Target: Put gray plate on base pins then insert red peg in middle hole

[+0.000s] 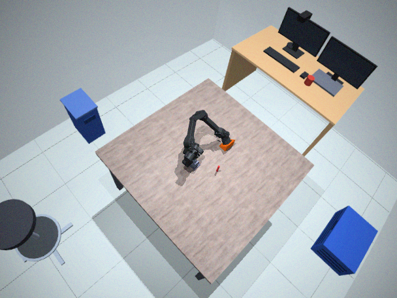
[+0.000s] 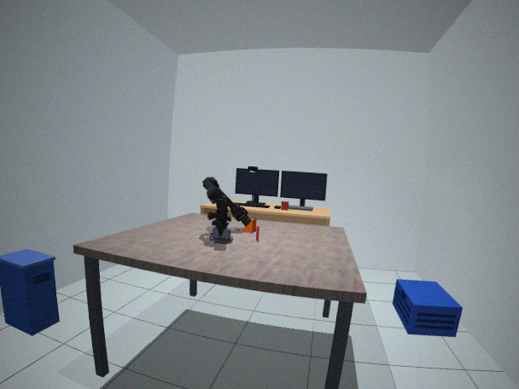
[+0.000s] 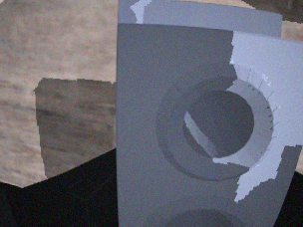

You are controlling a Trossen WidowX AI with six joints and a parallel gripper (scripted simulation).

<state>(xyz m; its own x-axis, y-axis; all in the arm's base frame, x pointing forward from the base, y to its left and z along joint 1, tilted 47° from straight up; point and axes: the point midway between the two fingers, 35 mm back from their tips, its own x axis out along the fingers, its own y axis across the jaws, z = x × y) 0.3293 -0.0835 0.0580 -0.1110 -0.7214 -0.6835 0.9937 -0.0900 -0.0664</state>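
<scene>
Right now the gray plate is 30 mm above my gripper tip. From my gripper tip the other things lie so: red peg: 190 mm to the left, 90 mm behind, 20 mm above.
</scene>
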